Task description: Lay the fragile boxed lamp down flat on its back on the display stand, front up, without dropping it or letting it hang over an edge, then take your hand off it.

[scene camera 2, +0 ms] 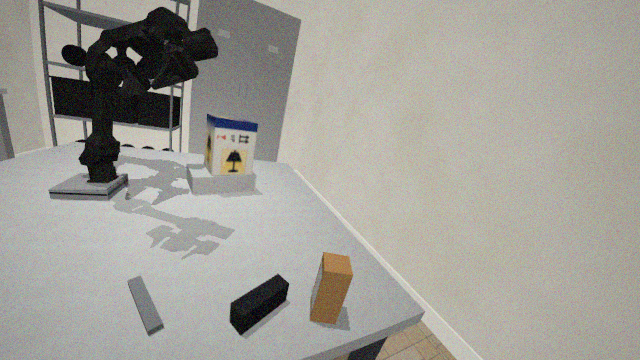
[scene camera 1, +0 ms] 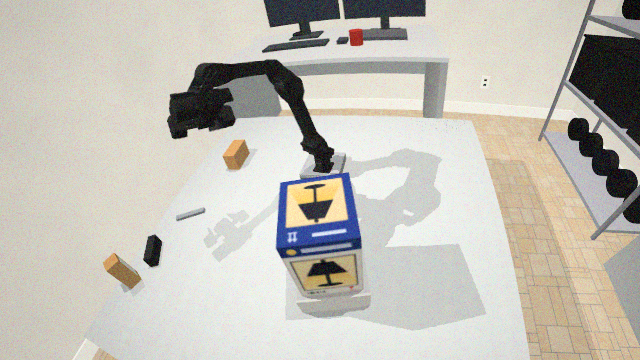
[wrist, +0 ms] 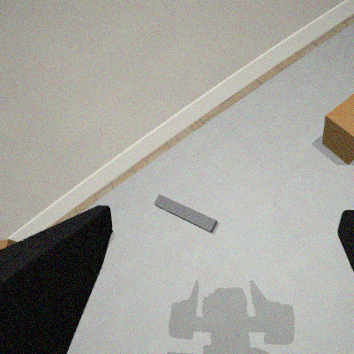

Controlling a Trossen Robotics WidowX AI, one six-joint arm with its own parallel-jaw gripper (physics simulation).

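Places are measured from the arm's base along level axes (x ahead, y left, z up), in millimetres.
Where they show: gripper, fingertip midpoint: point(scene camera 2: 136, 92) point(scene camera 1: 196, 133) point(wrist: 226, 219); arm's base at its link origin: point(scene camera 2: 103, 179) point(scene camera 1: 323, 167).
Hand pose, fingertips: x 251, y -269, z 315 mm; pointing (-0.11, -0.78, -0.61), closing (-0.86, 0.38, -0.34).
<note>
Things, the pixels of their centre, and the offset from my fingertips.
- grey bar at the middle of its body: point(wrist: 183, 212) point(scene camera 2: 143, 302) point(scene camera 1: 190, 214) dx +81, dy -191, dz -348 mm
- black block at the middle of its body: point(scene camera 2: 261, 301) point(scene camera 1: 153, 250) dx +288, dy -215, dz -329 mm
The boxed lamp point(scene camera 1: 320, 235) point(scene camera 2: 231, 150) rests on the low pale display stand point(scene camera 1: 335, 304) point(scene camera 2: 222, 184). A blue face with a lamp picture points up. White side faces show lamps drawn upright, one towards scene camera 1, so the box looks upright. A strip of stand shows beyond the box in both scene views; the far side of its base is hidden in scene camera 1. My gripper point(scene camera 1: 201, 128) point(wrist: 226, 219) is open with nothing between its fingers. It hangs high over the table, well away from the box, towards the wall side.
An orange block point(scene camera 1: 236, 154) point(wrist: 342, 132), a grey bar point(scene camera 1: 190, 214) point(scene camera 2: 145, 305) point(wrist: 186, 214), a black block point(scene camera 1: 152, 251) point(scene camera 2: 259, 305) and another orange block point(scene camera 1: 121, 271) point(scene camera 2: 331, 289) lie on the table. A desk with monitors stands beyond, and a shelf rack point(scene camera 1: 565, 80) stands at the side.
</note>
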